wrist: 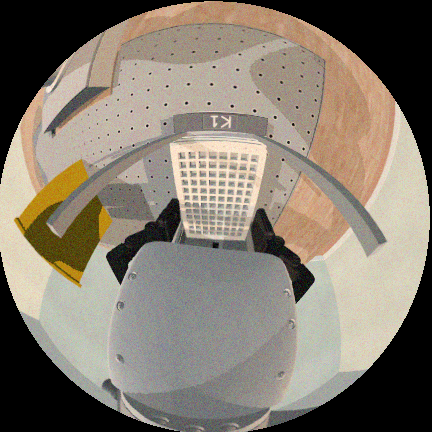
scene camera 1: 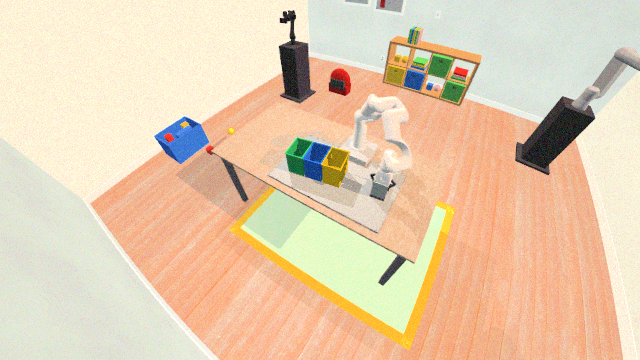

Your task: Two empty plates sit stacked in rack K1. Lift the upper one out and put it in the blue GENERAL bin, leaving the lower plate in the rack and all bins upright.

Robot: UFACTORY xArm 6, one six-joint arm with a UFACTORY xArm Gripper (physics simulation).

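Seen in the pictures: gripper, fingertip midpoint: (wrist: 216,213); arm's base at its link origin: (scene camera 1: 358,145).
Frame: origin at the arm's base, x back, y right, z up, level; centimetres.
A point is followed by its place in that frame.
The upper plate (wrist: 218,187) @(x -26.0, y -32.2, z 1.4 cm), pale with a grid of square wells, lies in rack K1 (wrist: 190,122) @(x -20.5, y -28.3, z -1.5 cm) (scene camera 1: 379,190) @(x -34.4, y -33.6, z 5.7 cm). The lower plate is hidden beneath it. My gripper (wrist: 216,213) @(x -29.2, y -32.6, z 1.6 cm) (scene camera 1: 382,182) @(x -29.2, y -32.6, z 1.6 cm) is open, its black fingers on either side of the plate's near end, with nothing held. In the scene view it is at the rack; the exact finger height is hard to tell. The blue bin (scene camera 1: 314,168) @(x -44.5, y 8.9, z 8.5 cm) stands upright between the green bin (scene camera 1: 296,163) @(x -47.3, y 21.9, z 7.9 cm) and the yellow bin (scene camera 1: 333,175) @(x -41.8, y -4.2, z 7.5 cm). The yellow bin also shows at the left in the wrist view (wrist: 92,175). The label GENERAL is not readable.
The bins and rack stand on a grey perforated board (scene camera 1: 367,220) @(x -52.2, y -36.1, z -3.2 cm) (wrist: 200,75) @(x -14.3, y -28.2, z -3.2 cm) on a wooden table (scene camera 1: 405,242) @(x -51.8, y -61.4, z -4.5 cm). The arm's base (scene camera 1: 361,154) @(x -7.3, y -6.9, z 0.3 cm) is behind the bins. A small yellow ball (scene camera 1: 231,131) and red cube (scene camera 1: 210,149) are near the table's left corner.
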